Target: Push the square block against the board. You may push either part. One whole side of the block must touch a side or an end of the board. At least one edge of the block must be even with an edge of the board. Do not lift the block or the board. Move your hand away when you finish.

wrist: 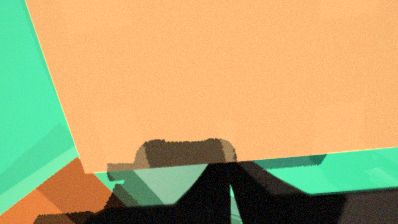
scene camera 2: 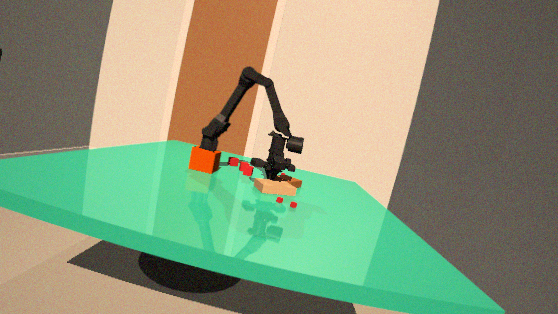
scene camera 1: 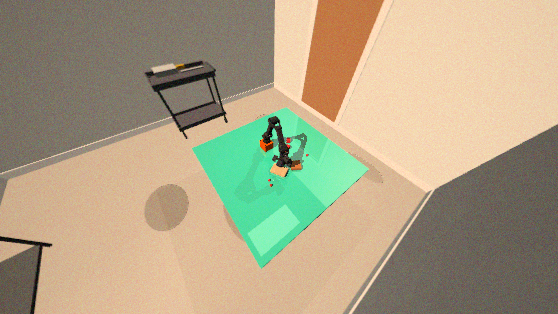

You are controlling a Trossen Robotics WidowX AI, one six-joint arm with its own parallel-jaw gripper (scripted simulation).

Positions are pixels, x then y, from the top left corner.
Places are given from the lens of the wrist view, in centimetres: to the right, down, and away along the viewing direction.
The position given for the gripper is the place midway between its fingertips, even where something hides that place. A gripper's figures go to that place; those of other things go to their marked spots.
gripper (wrist: 226, 155): 2, 3, 11
tan board (wrist: 138, 92): -2, -1, 8
